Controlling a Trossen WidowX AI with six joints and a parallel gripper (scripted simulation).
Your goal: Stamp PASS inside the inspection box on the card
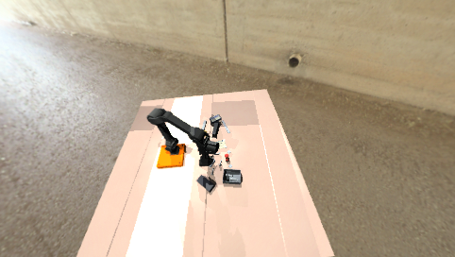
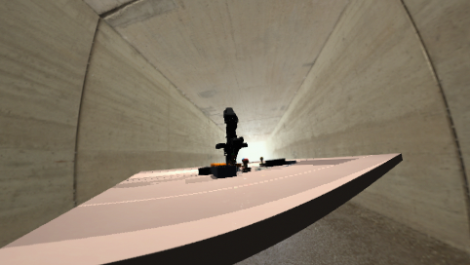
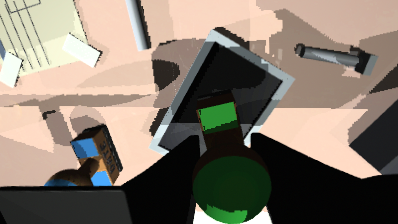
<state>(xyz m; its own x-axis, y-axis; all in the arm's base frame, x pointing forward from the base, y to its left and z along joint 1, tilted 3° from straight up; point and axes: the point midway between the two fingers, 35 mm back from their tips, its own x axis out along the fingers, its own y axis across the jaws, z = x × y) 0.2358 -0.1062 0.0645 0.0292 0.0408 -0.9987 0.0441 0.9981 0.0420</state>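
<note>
My gripper tip is now 5 cm above the ink pad. Round my gripper tip: blue-topped stamp (9 cm to the left, 4 cm below, 3 cm behind); green-knobbed pass stamp (right at my gripper tip); red-topped stamp (14 cm ahead, 4 cm below).
</note>
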